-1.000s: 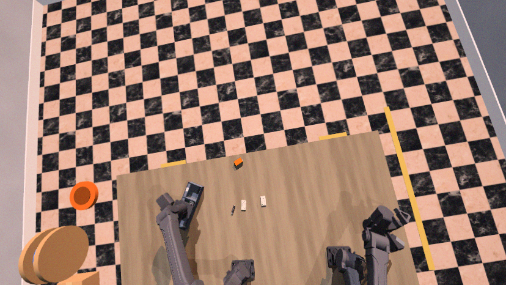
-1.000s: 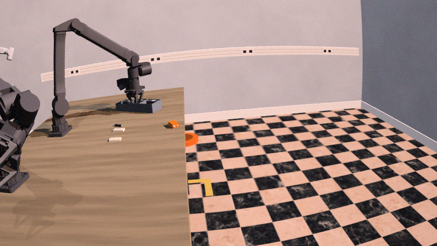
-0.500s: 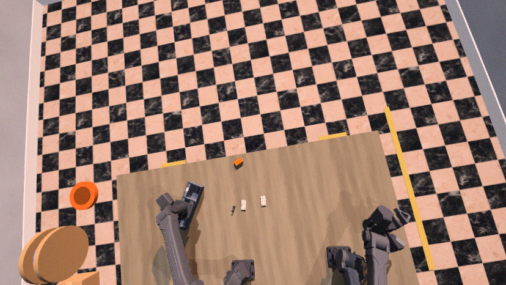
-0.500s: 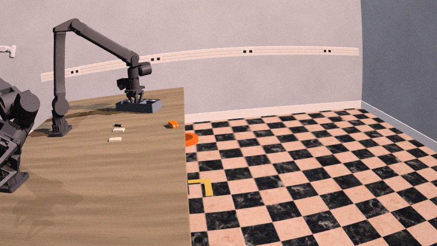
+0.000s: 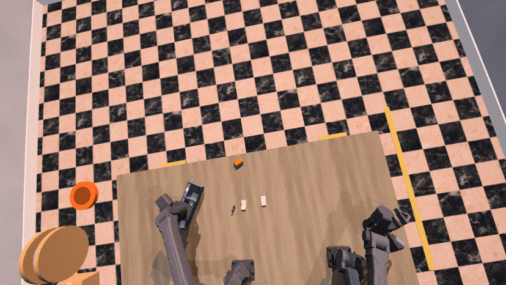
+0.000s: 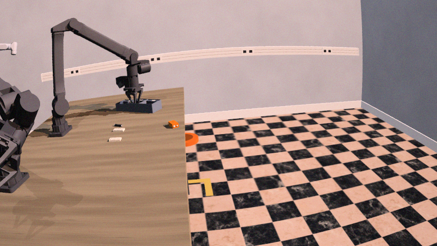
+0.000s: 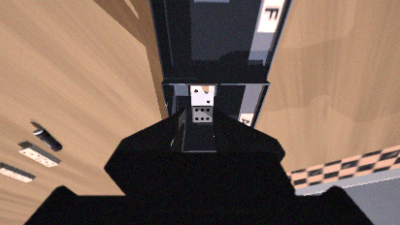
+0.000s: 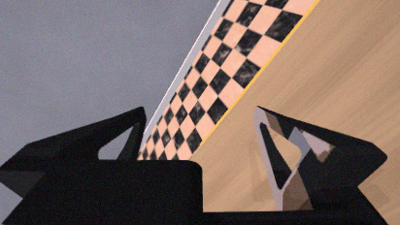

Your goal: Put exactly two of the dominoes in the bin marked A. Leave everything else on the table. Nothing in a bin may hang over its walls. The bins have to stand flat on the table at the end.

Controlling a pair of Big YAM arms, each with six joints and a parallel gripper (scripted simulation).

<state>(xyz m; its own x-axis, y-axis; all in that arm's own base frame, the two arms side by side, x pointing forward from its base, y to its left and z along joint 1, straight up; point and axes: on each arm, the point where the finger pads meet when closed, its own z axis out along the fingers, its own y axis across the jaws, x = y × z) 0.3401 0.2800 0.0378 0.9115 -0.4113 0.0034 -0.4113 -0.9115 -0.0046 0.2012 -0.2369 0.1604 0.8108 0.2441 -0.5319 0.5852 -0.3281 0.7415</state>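
My left hand is 2 cm above the bin row, 1 cm to the right of it and 1 cm short of it.
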